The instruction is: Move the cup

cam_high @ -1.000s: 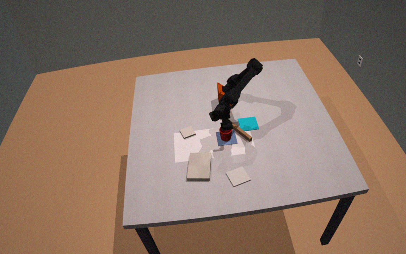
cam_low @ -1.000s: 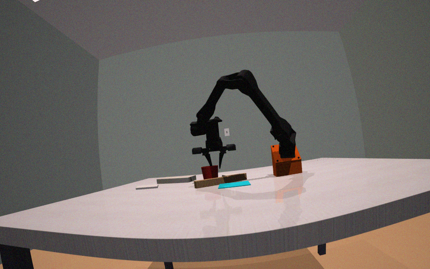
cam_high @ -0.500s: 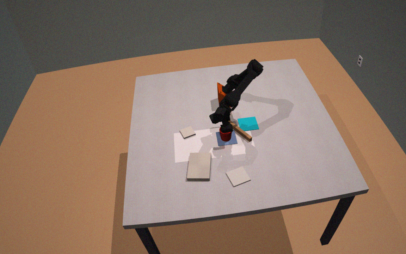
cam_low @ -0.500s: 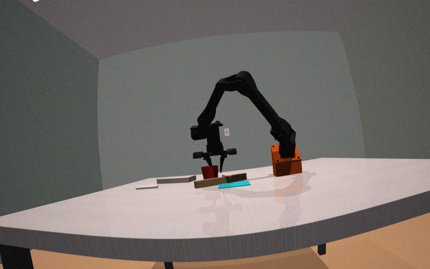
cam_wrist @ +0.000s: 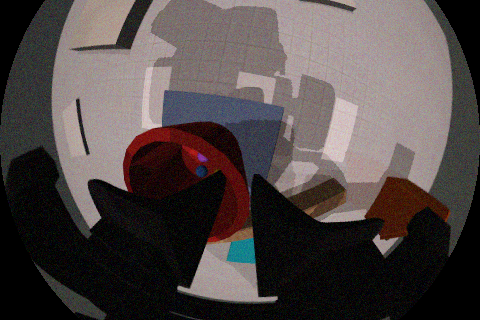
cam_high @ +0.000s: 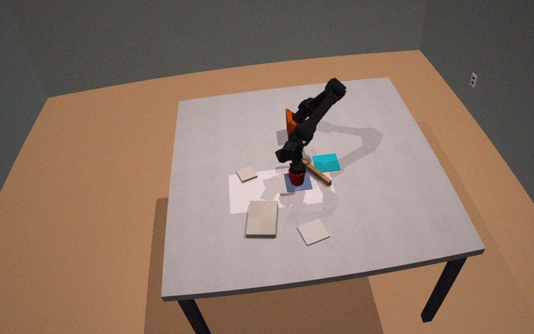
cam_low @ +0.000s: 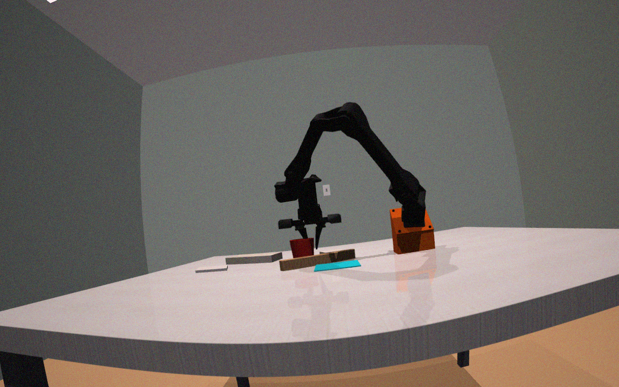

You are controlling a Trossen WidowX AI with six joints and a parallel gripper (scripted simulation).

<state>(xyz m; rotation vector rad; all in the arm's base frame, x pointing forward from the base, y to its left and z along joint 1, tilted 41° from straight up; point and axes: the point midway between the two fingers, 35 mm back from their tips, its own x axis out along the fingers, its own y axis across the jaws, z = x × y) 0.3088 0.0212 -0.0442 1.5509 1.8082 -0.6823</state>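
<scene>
The cyan pad lies 150 mm to the left of my gripper tip, 90 mm behind it and 50 mm below it. The rest, counted from my gripper tip: red cup (30 mm ahead); then thick grey slab (250 mm ahead, 140 mm to the right, 30 mm below); then wooden bar (80 mm to the left, 30 mm below, 30 mm behind).
</scene>
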